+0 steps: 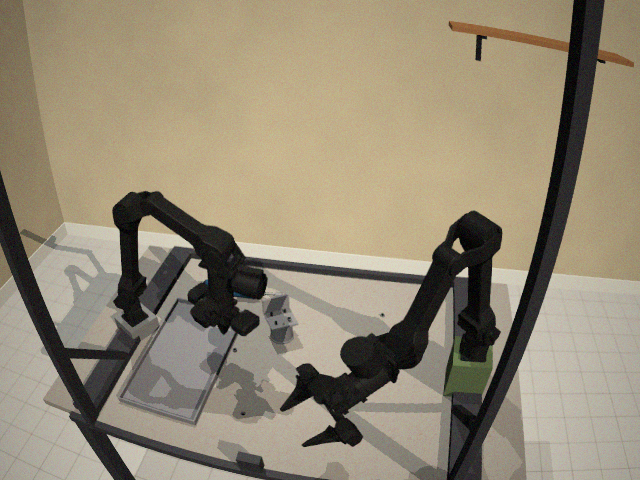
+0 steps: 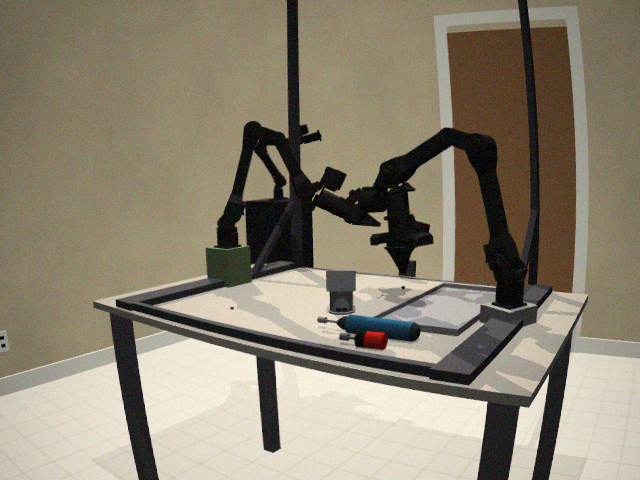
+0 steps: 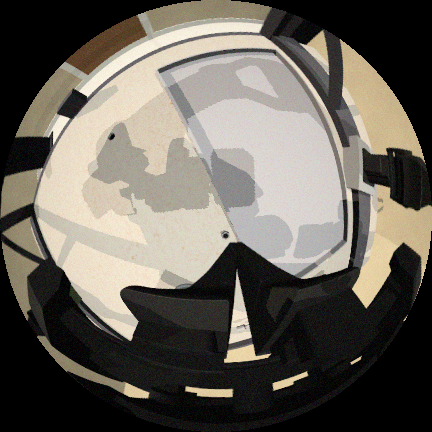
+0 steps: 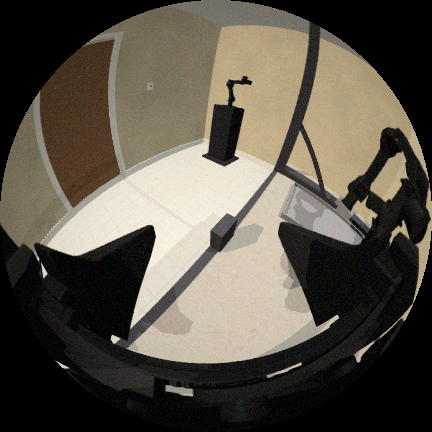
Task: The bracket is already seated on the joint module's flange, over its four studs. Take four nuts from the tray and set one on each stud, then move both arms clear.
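Places are measured from the left arm's base along level axes (x ahead, y left, z up), in centimetres.
Pixels of known places: left gripper, between the fingertips: (image 1: 224, 333) (image 2: 403, 273) (image 3: 234, 247); right gripper, between the fingertips: (image 1: 291, 428) (image 2: 378, 225) (image 4: 217, 230); left arm's base, origin of its link: (image 1: 134, 316) (image 2: 509, 304) (image 3: 368, 167) (image 4: 346, 204); right arm's base, origin of its link: (image 1: 473, 352) (image 2: 227, 246).
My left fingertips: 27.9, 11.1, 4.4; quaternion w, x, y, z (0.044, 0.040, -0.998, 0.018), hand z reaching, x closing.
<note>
For each thing: its top centre in the pictures, then the offset to it from my left fingertips, as dx, dy, dz. "spot": a spot on its surface instead.
- joint module, centre of its top: (image 2: 341, 282) (image 1: 280, 315) +5.0, +15.1, -1.2
- grey tray, centre of its top: (image 3: 292, 154) (image 2: 449, 302) (image 1: 183, 352) (image 4: 336, 226) -8.6, -8.5, -7.0
- second nut, centre of its top: (image 3: 108, 135) (image 1: 242, 411) (image 2: 403, 285) +16.5, -11.7, -7.5
- blue tool, a spot on its surface: (image 2: 382, 327) spot: -20.2, +19.4, -5.8
- red tool, centre of its top: (image 2: 362, 330) -21.5, +25.1, -5.2
- green block, centre of its top: (image 1: 473, 352) (image 2: 227, 246) +53.0, +28.4, +2.9
- small dark block, centre of its top: (image 4: 225, 224) (image 1: 248, 456) (image 2: 407, 260) +29.0, -22.2, -2.9
The grey bracket (image 1: 279, 319) (image 2: 340, 280) sits on the joint module (image 1: 281, 334) (image 2: 341, 300); small dark marks show on its plate, too small to tell apart. The grey tray (image 1: 160, 359) (image 2: 465, 310) (image 3: 300, 135) shows no nuts inside. One nut (image 1: 235, 349) (image 3: 225, 234) lies on the table right beside the tray's edge. A second nut (image 1: 242, 413) (image 2: 403, 287) (image 3: 111, 136) lies farther forward, a third (image 1: 382, 314) (image 2: 231, 307) beyond the module. My left gripper (image 1: 225, 332) (image 2: 405, 273) (image 3: 234, 247) is shut and empty above the first nut's area. My right gripper (image 1: 293, 427) (image 4: 217, 230) is open and empty, raised above the front table.
A blue tool (image 2: 382, 327) and a red tool (image 2: 374, 339) lie behind the module and tray. A green block (image 1: 469, 374) (image 2: 227, 266) carries the right arm. A small dark block (image 1: 250, 459) (image 4: 223, 232) stands at the front frame rail. Dark frame posts rise around the table.
</note>
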